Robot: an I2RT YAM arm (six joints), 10 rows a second.
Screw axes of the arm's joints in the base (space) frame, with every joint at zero. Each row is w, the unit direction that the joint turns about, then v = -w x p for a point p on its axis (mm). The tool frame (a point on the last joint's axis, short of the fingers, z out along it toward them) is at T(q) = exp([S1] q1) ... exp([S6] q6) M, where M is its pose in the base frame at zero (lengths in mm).
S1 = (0, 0, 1, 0, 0, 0)
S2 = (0, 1, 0, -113.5, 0, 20)
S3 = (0, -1, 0, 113.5, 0, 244)
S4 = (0, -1, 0, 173.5, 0, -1)
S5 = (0, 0, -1, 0, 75, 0)
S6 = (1, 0, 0, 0, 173.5, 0)
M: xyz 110.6 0 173.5 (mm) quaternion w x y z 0.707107 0 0.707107 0
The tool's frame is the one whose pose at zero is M.
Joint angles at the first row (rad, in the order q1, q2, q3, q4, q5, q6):
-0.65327 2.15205 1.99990 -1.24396 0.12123 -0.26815
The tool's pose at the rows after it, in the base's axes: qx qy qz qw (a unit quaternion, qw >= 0); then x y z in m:
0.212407 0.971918 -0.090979 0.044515 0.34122 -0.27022 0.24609
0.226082 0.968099 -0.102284 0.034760 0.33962 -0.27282 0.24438
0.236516 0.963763 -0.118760 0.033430 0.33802 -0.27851 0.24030
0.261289 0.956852 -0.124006 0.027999 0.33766 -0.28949 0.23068
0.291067 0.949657 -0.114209 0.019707 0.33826 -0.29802 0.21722
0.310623 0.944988 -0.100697 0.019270 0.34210 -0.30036 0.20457
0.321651 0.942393 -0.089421 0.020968 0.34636 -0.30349 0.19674
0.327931 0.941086 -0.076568 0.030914 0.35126 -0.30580 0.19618
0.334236 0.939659 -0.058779 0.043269 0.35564 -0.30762 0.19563
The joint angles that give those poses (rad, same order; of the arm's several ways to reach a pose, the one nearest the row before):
-0.65954 2.15895 2.00165 -1.25377 0.12569 -0.23929
-0.66406 2.16481 2.00415 -1.25942 0.15599 -0.21702
-0.67405 2.16841 1.99209 -1.23173 0.18714 -0.20805
-0.69265 2.20212 2.00802 -1.22064 0.20243 -0.17538
-0.70704 2.24381 2.02471 -1.22266 0.19373 -0.12478
-0.70717 2.27353 2.02540 -1.20921 0.17160 -0.08178
-0.70793 2.30417 2.04691 -1.20746 0.15056 -0.05811
-0.70716 2.32641 2.08292 -1.21338 0.12008 -0.04341
-0.70717 2.34475 2.11247 -1.21532 0.07874 -0.02854

